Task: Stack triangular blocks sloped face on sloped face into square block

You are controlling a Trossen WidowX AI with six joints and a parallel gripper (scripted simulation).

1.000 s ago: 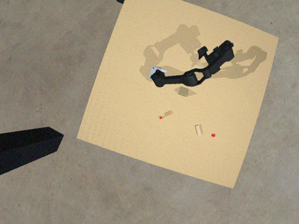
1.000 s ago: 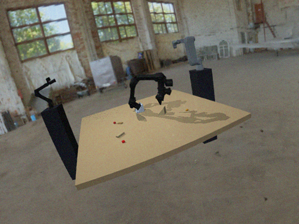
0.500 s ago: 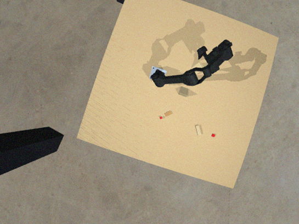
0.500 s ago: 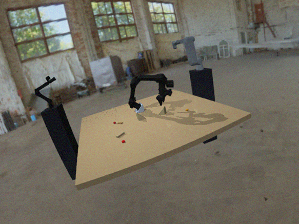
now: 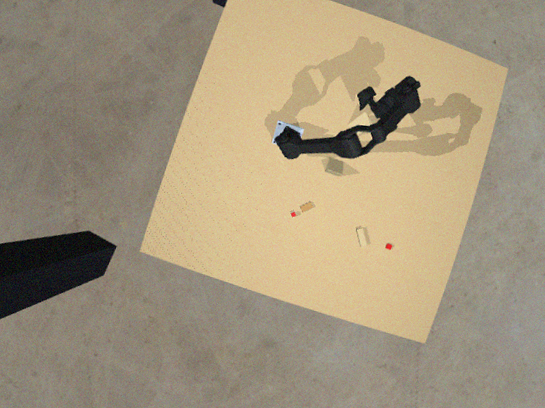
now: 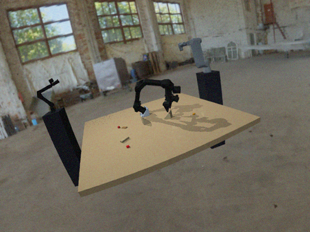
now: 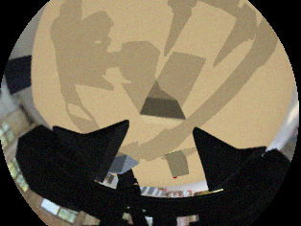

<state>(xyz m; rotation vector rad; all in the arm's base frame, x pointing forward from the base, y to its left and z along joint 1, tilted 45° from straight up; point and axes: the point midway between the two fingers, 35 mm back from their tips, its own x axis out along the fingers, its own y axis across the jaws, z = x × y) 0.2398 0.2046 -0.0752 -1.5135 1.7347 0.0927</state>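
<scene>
The triangular block lies 50 mm below my gripper tip. Also, from my gripper tip: tan block 50 mm behind, 420 mm to the right, 70 mm below; then orange piece 80 mm ahead, 190 mm to the left, 60 mm below; then red cube 90 mm behind, 470 mm to the right, 60 mm below.
</scene>
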